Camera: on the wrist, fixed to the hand. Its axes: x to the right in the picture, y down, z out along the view.
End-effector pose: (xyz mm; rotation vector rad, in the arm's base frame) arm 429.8 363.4 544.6 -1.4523 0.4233 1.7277
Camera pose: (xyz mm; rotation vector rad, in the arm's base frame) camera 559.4 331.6 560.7 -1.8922 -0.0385 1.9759
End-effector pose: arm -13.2 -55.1 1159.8 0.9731 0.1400 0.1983
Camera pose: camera -51.5 -23.8 1034.8 0.3881 0.0762 0.2926
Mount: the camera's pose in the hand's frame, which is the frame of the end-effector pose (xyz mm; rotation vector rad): -26.5 -82.7 -102.6 -0.5887 0.0351 0.0611
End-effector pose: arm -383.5 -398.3 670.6 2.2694 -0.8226 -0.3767
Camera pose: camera -317.9 -282.4 688.8 1.6956 -0.6538 -0.4770
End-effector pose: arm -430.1 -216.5 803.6 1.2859 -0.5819 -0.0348
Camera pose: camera -385.0 -141.0 701.9 0.6955 -0.5284 -0.1234
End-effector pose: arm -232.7 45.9 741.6 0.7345 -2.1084 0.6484
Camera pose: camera -109.7 62.7 793.1 0.3250 -2.1366 0.0498
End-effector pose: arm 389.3 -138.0 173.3 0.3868 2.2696 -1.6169
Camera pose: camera 369.3 -68.1 286.4 0.3247 2.5855 -0.8507
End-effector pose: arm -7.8 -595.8 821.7 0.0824 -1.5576 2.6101
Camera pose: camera 28.5 -468.1 842.7 -0.0582 -2.2621 2.0647
